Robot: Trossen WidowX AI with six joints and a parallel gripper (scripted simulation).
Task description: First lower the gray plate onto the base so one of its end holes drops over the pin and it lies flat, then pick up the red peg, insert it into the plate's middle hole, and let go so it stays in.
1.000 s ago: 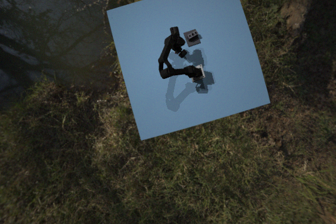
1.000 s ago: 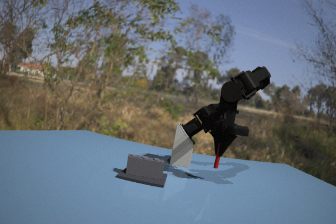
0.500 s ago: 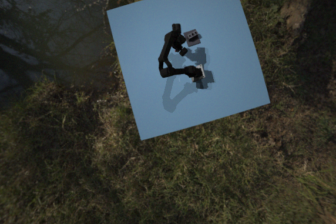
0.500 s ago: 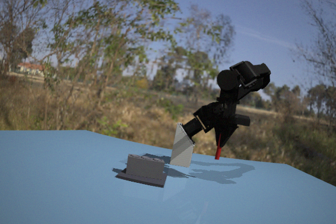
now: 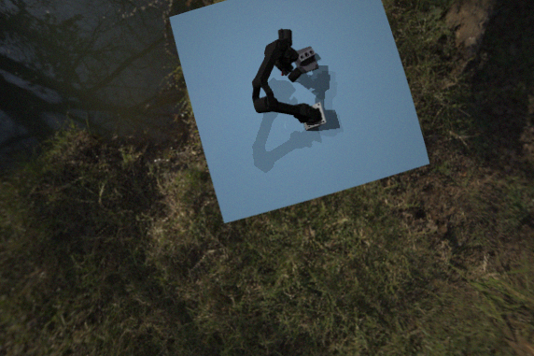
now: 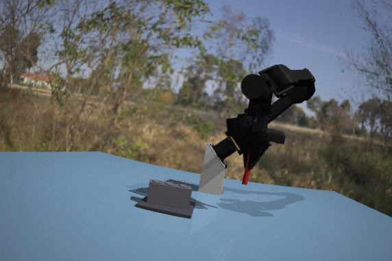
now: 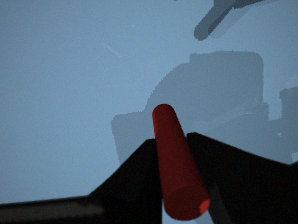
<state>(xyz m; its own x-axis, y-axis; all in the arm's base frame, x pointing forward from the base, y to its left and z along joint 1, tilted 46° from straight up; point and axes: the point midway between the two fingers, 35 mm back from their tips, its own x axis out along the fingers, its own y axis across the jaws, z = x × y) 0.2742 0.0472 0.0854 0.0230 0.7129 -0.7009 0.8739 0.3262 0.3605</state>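
Now: the gray plate 17 cm to the right of my gripper tip, 8 cm ahead of it and 7 cm below it. Round my gripper tip: dark base (15 cm to the right, 11 cm below, 7 cm ahead); red peg (right at my gripper tip).
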